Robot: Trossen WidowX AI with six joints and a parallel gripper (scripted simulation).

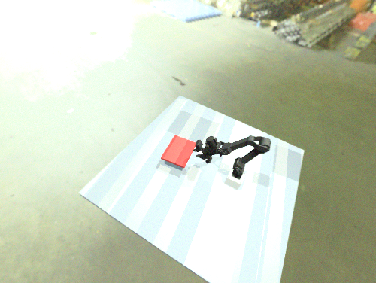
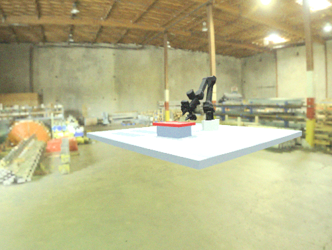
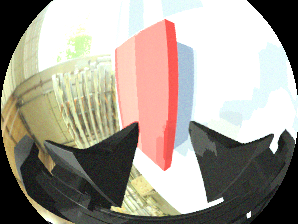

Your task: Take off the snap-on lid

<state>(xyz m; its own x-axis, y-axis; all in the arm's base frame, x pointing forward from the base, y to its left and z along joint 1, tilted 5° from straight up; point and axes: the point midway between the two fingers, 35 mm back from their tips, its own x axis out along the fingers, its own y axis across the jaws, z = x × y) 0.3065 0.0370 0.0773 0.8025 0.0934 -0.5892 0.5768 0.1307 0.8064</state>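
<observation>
The red lid lies 110 mm ahead of my gripper tip, 20 mm to the left of it and 30 mm below it. The rest, counted from my gripper tip: storage box: 110 mm ahead, 20 mm to the left, 80 mm below.
</observation>
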